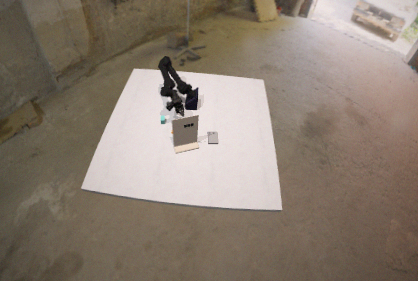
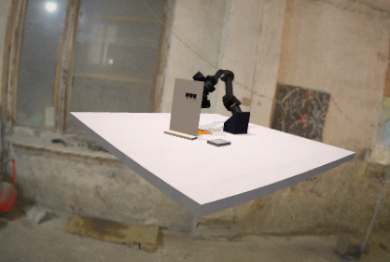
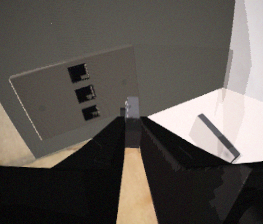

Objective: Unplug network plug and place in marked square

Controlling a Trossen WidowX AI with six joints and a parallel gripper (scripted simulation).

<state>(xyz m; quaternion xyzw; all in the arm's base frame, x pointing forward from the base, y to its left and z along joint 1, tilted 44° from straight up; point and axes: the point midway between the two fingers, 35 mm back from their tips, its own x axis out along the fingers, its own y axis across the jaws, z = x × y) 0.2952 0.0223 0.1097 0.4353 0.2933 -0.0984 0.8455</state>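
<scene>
The orange square lies 20 cm below my gripper tip, 6 cm behind it and 3 cm to the right of it. The rest, counted from my gripper tip: grey panel (9 cm ahead, 7 cm below, 3 cm to the left); then teal block (18 cm below, 17 cm to the right, 11 cm behind); then network plug (1 cm ahead).
</scene>
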